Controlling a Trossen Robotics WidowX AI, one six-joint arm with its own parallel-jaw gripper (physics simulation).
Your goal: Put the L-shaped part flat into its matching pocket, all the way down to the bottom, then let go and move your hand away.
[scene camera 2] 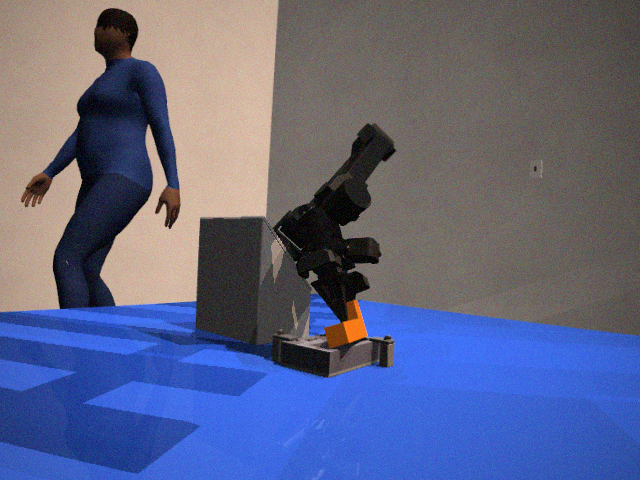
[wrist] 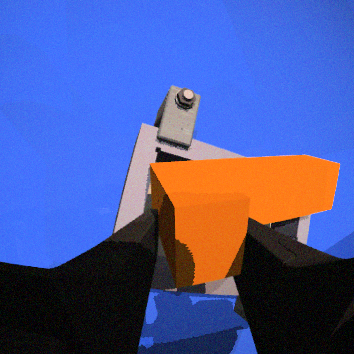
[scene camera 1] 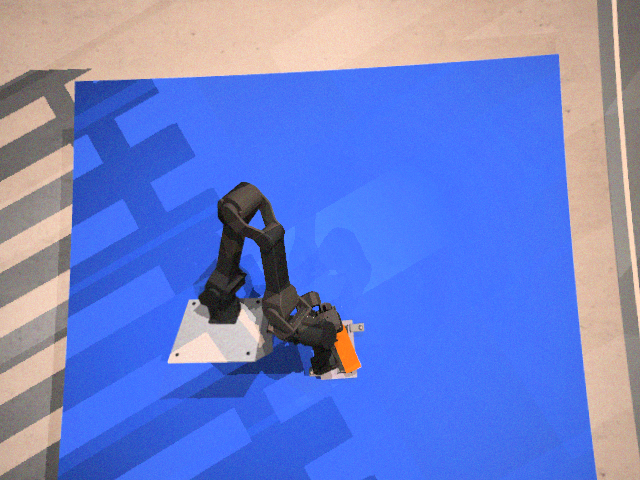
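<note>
The orange L-shaped part is tilted and turned against the grey pocket tray. In scene camera 2 its lower edge overlaps the tray's rim near the front corner; whether it touches is unclear. In the wrist view its long arm crosses the pocket, with dark pocket floor and walls showing at its upper left and lower right. My gripper is shut on the part's short arm, with a finger on each side. The arm hides the fingertips in scene camera 1, and the part hides most of the pocket.
A light tab with a bolt sticks out from the tray's side. The arm's grey base block stands left of the tray. A person in blue stands in the background behind the blue mat.
</note>
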